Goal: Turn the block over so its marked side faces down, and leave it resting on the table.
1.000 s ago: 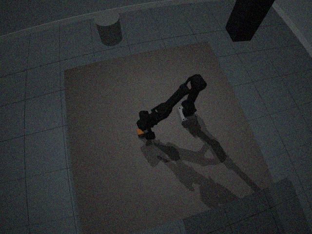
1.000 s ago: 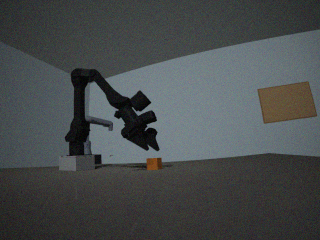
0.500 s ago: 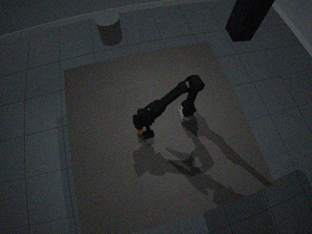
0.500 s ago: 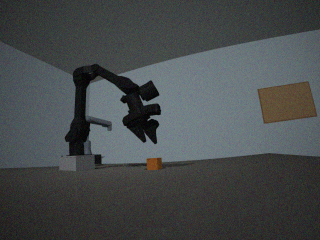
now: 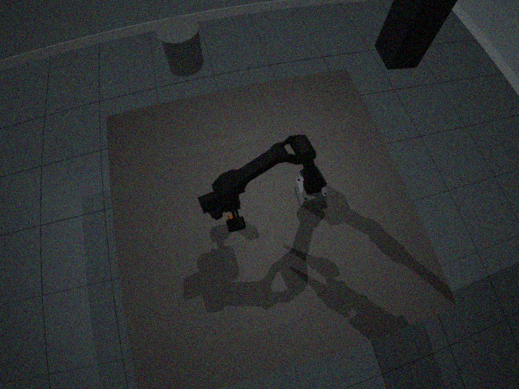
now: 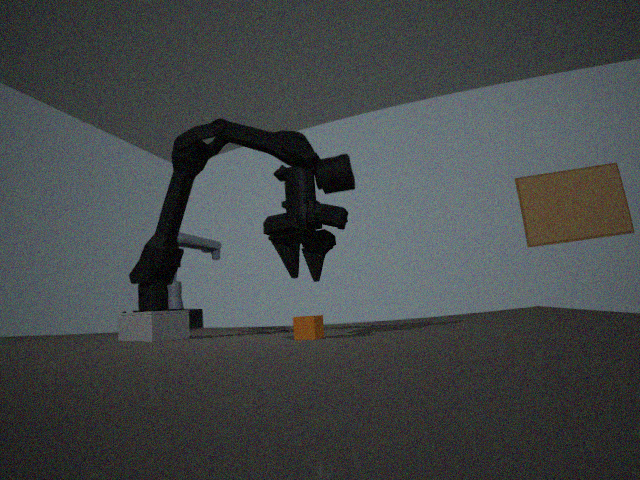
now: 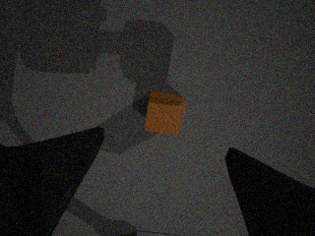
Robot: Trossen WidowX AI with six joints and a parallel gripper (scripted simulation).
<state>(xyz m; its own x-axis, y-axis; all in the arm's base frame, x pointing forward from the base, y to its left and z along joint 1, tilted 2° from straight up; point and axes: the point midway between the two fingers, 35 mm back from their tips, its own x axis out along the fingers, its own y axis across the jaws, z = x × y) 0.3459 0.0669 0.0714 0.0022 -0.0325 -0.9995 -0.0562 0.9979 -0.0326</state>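
My gripper tip is now 10 mm past the orange block and 80 mm above it.
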